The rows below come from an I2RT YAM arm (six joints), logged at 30 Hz.
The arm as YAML. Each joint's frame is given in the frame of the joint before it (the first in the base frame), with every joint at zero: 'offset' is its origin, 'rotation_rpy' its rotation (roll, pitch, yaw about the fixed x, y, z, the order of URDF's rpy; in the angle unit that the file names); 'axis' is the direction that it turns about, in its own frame. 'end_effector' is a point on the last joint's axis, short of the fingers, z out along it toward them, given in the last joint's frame.
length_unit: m
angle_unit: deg
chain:
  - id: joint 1
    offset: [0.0, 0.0, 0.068]
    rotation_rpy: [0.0, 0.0, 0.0]
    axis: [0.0, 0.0, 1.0]
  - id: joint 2
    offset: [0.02, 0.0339, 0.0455]
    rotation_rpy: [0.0, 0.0, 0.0]
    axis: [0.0, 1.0, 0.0]
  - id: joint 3
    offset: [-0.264, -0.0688, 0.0]
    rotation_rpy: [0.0, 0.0, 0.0]
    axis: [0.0, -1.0, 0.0]
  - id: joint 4
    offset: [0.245, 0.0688, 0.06]
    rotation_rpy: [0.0, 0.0, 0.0]
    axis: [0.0, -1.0, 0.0]
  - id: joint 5
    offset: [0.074, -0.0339, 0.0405]
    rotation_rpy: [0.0, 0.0, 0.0]
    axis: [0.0, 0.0, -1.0]
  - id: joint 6
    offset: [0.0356, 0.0, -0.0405]
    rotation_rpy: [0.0, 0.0, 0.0]
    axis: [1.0, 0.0, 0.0]
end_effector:
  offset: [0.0, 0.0, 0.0]
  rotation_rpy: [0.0, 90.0, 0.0]
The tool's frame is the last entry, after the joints.
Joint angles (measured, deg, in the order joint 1, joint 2, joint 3, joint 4, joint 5, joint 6), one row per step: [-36.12, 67.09, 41.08, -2.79, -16.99, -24.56]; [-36.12, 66.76, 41.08, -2.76, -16.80, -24.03]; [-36.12, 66.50, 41.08, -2.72, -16.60, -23.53]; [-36.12, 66.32, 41.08, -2.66, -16.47, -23.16]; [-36.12, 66.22, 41.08, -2.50, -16.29, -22.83]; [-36.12, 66.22, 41.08, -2.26, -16.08, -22.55]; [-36.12, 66.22, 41.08, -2.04, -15.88, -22.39]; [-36.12, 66.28, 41.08, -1.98, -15.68, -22.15]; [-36.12, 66.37, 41.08, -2.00, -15.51, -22.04]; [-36.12, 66.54, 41.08, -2.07, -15.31, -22.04]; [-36.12, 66.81, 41.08, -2.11, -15.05, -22.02]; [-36.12, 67.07, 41.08, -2.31, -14.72, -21.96]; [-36.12, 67.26, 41.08, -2.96, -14.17, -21.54]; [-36.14, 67.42, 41.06, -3.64, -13.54, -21.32]
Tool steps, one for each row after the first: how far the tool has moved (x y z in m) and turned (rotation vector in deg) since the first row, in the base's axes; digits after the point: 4 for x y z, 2 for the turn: [-0.0007, 0.0003, 0.0014, 0.16, -0.38, -0.41]; [-0.0012, 0.0006, 0.0025, 0.34, -0.69, -0.81]; [-0.0015, 0.0007, 0.0034, 0.46, -0.95, -1.09]; [-0.0017, 0.0007, 0.0040, 0.52, -1.20, -1.40]; [-0.0015, 0.0005, 0.0044, 0.54, -1.42, -1.71]; [-0.0014, 0.0002, 0.0048, 0.47, -1.59, -1.96]; [-0.0013, 0.0000, 0.0046, 0.60, -1.60, -2.24]; [-0.0012, -0.0002, 0.0042, 0.69, -1.50, -2.44]; [-0.0009, -0.0006, 0.0033, 0.75, -1.25, -2.62]; [-0.0005, -0.0011, 0.0021, 0.84, -0.93, -2.87]; [-0.0002, -0.0015, 0.0007, 1.02, -0.49, -3.19]; [-0.0005, -0.0018, -0.0012, 1.63, 0.23, -3.88]; [-0.0009, -0.0020, -0.0032, 2.04, 1.05, -4.56]
